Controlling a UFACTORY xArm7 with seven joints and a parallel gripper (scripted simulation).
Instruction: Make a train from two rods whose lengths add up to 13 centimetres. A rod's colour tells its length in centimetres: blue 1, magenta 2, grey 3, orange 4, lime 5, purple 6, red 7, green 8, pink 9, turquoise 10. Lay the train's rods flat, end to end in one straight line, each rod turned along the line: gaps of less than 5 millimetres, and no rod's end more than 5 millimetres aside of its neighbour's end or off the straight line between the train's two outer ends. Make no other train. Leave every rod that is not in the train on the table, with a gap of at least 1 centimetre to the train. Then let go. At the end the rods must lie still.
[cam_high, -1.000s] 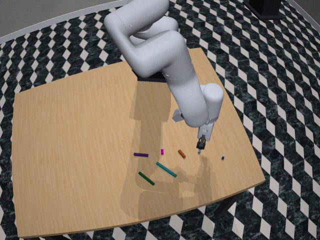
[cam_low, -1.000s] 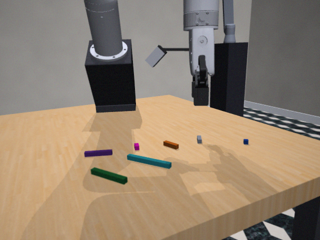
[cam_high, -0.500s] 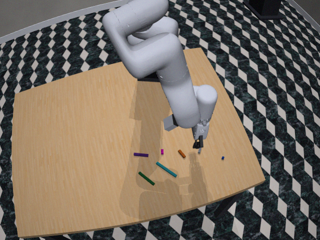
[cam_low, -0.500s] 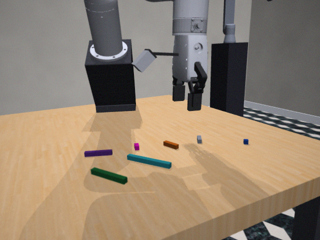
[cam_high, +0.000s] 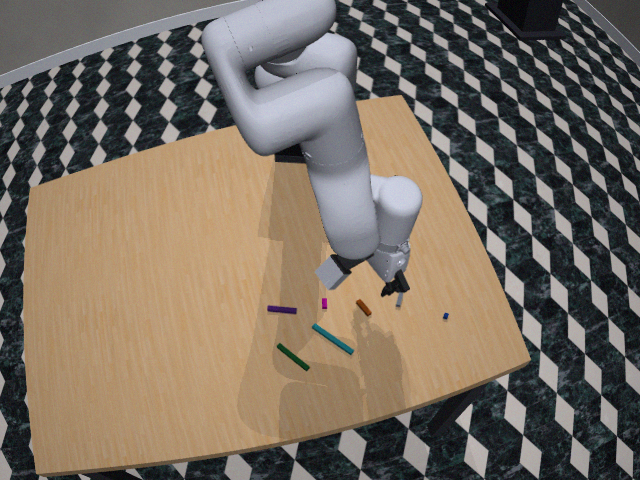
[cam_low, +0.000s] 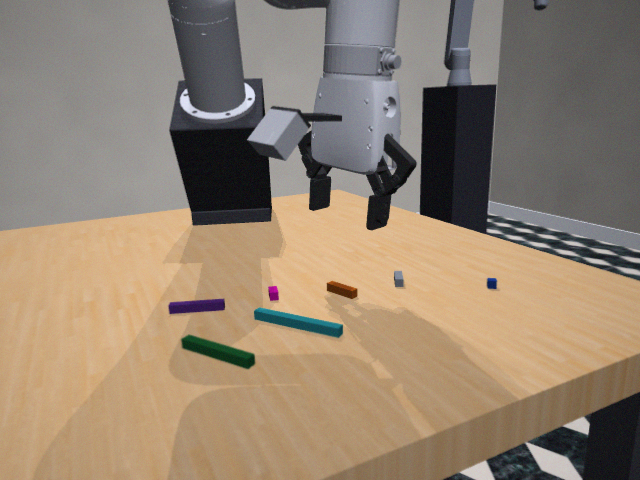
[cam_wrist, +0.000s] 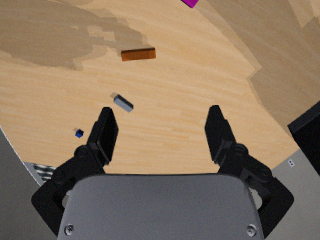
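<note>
Now: the turquoise rod 110 mm to the right of my hand, 90 mm below it and 70 mm ahead of it. Round my hand: grey rod: 90 mm below, 50 mm to the left, 30 mm ahead; orange rod: 90 mm below, 20 mm to the right, 20 mm ahead; magenta rod: 100 mm to the right, 90 mm below, 10 mm behind.
</note>
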